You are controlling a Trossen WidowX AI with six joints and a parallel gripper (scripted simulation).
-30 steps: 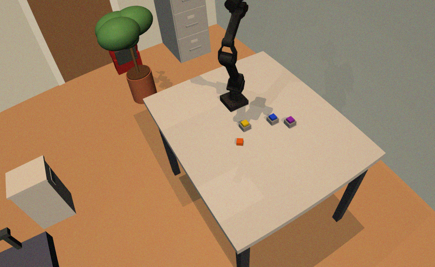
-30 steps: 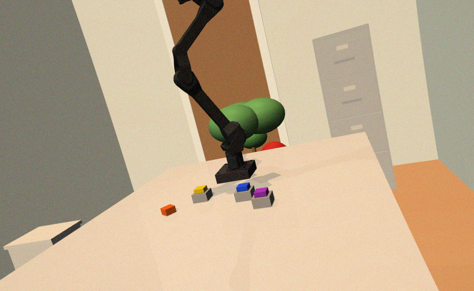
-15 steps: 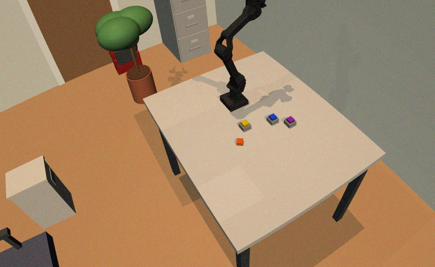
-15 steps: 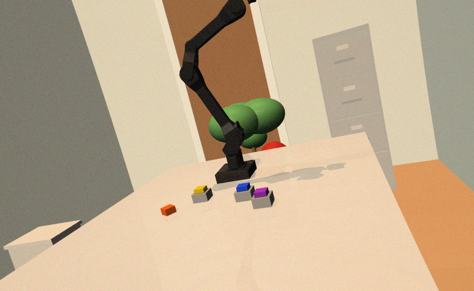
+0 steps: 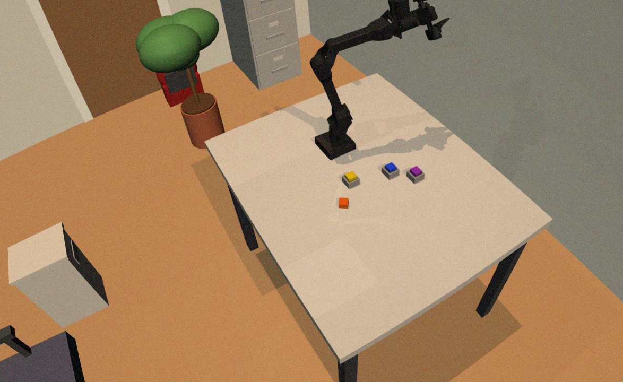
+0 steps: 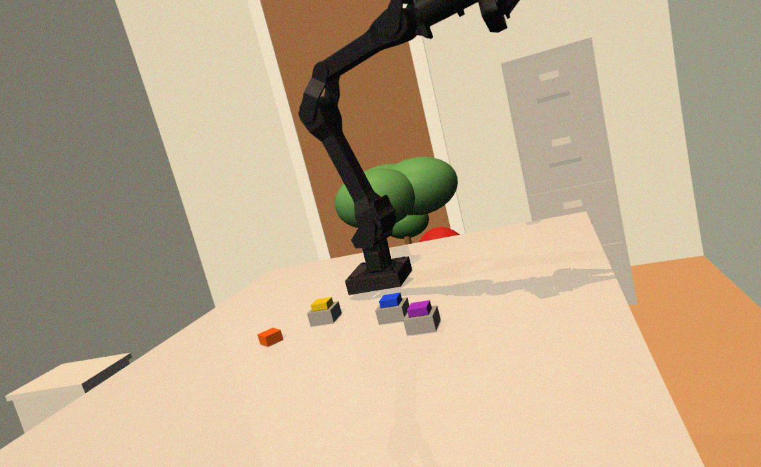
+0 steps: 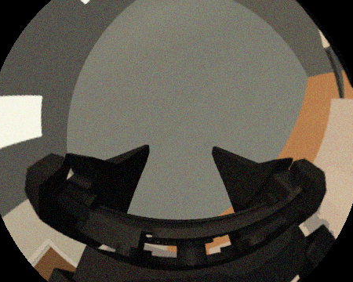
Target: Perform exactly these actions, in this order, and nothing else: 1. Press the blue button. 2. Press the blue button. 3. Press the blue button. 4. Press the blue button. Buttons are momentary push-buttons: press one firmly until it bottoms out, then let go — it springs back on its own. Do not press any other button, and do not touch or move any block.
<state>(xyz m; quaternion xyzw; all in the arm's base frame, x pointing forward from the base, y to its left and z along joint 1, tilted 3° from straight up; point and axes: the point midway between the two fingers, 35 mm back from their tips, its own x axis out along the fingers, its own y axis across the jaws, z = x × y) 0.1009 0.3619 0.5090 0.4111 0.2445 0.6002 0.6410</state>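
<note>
My gripper tip is now 12 cm short of the blue button, 35 cm to the left of it and 50 cm above it. From my gripper tip the other things lie so: purple button (19 cm ahead, 29 cm to the right, 50 cm below); then orange block (13 cm ahead, 58 cm to the right, 52 cm below); then yellow button (7 cm ahead, 49 cm to the right, 50 cm below).
</note>
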